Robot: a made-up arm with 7 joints. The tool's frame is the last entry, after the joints. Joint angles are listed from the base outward. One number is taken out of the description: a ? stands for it. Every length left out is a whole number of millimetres.
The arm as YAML. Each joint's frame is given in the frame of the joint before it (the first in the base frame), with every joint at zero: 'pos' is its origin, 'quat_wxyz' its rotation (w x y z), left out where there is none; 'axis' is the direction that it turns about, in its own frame. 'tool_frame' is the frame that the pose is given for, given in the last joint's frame.
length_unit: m
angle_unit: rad
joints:
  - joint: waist
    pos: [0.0, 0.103, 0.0]
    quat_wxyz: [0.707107, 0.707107, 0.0, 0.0]
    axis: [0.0, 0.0, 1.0]
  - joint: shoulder
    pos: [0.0, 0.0, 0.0]
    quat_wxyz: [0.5, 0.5, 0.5, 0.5]
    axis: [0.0, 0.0, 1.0]
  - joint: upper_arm
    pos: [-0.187, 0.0, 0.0]
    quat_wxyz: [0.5, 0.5, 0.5, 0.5]
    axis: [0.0, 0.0, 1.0]
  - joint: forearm
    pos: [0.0, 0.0, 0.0]
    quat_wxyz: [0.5, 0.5, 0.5, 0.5]
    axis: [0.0, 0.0, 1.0]
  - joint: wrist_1
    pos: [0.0, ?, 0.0]
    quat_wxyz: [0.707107, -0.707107, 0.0, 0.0]
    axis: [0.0, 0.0, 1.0]
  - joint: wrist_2
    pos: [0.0, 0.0, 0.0]
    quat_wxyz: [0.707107, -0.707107, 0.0, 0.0]
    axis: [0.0, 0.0, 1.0]
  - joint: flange
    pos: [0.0, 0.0, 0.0]
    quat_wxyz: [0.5, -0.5, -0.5, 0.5]
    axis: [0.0, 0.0, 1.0]
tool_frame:
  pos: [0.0, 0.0, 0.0]
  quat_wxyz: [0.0, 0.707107, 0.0, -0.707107]
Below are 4 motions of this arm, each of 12 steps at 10 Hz.
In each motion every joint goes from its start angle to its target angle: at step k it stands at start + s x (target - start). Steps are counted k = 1, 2, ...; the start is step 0. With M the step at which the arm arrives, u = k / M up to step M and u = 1 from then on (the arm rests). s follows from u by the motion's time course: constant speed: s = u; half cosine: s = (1 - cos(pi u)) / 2; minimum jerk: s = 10 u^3 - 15 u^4 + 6 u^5.
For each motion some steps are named. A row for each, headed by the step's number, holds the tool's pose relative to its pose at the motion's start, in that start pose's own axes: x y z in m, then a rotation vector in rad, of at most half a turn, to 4 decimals.
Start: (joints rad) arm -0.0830 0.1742 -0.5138 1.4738 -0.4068 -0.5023 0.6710
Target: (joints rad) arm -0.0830 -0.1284 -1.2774 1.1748 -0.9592 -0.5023 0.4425
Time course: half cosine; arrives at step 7
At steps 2, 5, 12:
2: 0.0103 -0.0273 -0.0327 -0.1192 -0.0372 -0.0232
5: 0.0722 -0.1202 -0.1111 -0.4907 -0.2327 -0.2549
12: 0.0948 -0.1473 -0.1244 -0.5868 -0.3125 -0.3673

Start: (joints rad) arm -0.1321 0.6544 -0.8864 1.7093 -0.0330 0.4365 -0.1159
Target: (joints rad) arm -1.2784 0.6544 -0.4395 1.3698 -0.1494 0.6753 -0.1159
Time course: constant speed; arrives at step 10
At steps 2, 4, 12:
2: -0.0432 -0.0358 0.0136 -0.0918 0.2430 0.0574
4: -0.0839 -0.0733 0.0408 -0.1971 0.4915 0.0907
12: -0.1667 -0.1646 0.2009 -0.5873 1.2382 0.0331

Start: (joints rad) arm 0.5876 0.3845 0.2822 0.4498 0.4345 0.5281 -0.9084
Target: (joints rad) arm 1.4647 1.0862 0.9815 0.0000 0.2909 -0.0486 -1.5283
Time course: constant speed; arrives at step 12
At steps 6, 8, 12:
6: 0.1387 0.1162 -0.0012 0.3151 0.0881 0.8101
8: 0.1642 0.1599 0.0008 0.3740 0.2123 1.0663
12: 0.1887 0.2429 0.0034 0.4016 0.5926 1.5119

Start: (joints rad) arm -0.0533 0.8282 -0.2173 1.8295 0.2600 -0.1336 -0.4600
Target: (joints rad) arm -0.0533 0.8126 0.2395 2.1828 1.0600 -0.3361 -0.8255
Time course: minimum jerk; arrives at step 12
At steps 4, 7, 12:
4: 0.0221 0.0131 -0.0081 0.1599 -0.0636 0.1846
7: 0.0697 0.0410 -0.0142 0.4436 -0.1860 0.5842
12: 0.1060 0.0606 -0.0087 0.6009 -0.2568 0.9032

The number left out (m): -0.231
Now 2 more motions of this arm.
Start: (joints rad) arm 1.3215 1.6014 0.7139 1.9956 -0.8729 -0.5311 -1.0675
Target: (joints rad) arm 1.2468 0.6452 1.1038 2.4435 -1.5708 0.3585 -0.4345
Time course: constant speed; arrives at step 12
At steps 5, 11, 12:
5: 0.0261 0.0364 0.0149 -0.2534 0.2781 -0.5864
11: 0.0651 0.0815 0.0246 -0.6157 0.7569 -1.2692
12: 0.0723 0.0885 0.0246 -0.6741 0.8407 -1.3810

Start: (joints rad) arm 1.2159 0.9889 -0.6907 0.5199 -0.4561 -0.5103 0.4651
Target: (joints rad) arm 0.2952 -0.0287 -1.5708 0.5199 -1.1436 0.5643 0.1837
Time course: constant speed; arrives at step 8
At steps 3, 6, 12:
3: 0.1307 -0.1758 -0.0847 -0.5137 0.0576 -0.3576
6: 0.2762 -0.3543 -0.0245 -0.6263 -0.1300 -0.8180
12: 0.3697 -0.4268 0.0767 -0.4641 -0.3738 -0.9934

